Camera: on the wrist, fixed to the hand. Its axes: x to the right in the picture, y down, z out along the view.
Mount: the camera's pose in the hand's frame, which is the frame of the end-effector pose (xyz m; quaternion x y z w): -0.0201 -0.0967 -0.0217 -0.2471 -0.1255 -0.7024 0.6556
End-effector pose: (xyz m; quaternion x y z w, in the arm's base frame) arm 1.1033 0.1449 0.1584 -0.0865 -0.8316 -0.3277 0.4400
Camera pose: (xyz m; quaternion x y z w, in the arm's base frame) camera 1.0882 0.0598 0.1058 -0.3776 0.5802 0.7185 0.0675
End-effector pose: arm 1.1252 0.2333 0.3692 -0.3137 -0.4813 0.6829 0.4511
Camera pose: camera 1.1823 0.2355 0.4527 0.1066 -0.7613 0.0513 0.6375
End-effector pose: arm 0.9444 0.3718 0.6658 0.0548 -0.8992 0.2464 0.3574
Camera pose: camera 0.9992 0.2963 0.7049 0.6101 -0.6568 -0.3186 0.3081
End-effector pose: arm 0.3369 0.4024 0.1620 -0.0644 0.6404 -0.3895 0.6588
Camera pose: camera 0.2783 0.3568 0.2307 -0.7037 0.3882 -0.5518 0.2228
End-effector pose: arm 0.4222 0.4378 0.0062 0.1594 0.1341 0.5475 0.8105
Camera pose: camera 0.4881 0.3877 -0.0519 -0.1212 -0.0371 -0.1972 0.9721
